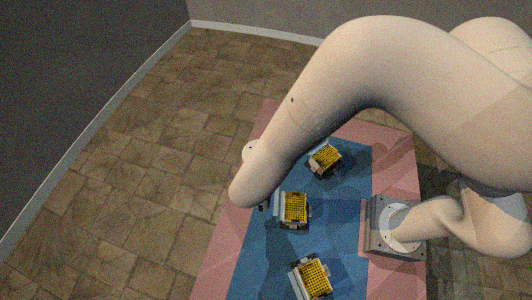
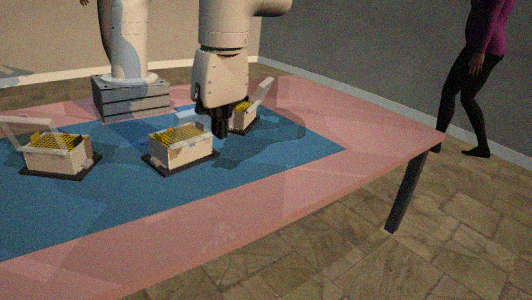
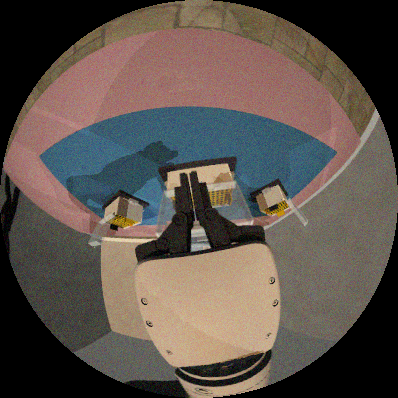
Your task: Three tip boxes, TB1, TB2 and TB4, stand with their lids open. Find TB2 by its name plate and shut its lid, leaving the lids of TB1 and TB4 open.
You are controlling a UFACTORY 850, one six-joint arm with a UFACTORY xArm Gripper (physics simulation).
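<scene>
The middle box, TB2 point(image 1: 295, 207) point(image 2: 192, 154) point(image 3: 220, 197), has its clear lid point(image 1: 276, 202) point(image 2: 190, 116) standing open on the side away from the robot base. My gripper point(image 1: 261, 206) point(image 2: 220, 135) point(image 3: 189, 180) is shut and empty, fingers down, beside that lid on its outer side; contact cannot be told. TB1 point(image 1: 314, 279) point(image 2: 243, 119) point(image 3: 125, 212) has its lid point(image 1: 297, 285) point(image 2: 262, 92) open. TB4 point(image 1: 326, 157) point(image 2: 55, 155) point(image 3: 272, 200) has its lid point(image 2: 27, 120) point(image 3: 298, 212) open. The name plates cannot be read.
The boxes stand on a blue mat point(image 1: 340, 215) point(image 2: 125, 200) point(image 3: 200, 130) on a pink table point(image 1: 225, 250) point(image 2: 325, 180) point(image 3: 200, 70). The robot base point(image 1: 375, 230) point(image 2: 132, 100) stands behind them. The arm hangs over TB2's side of the mat. A person point(image 2: 472, 75) stands beyond the table.
</scene>
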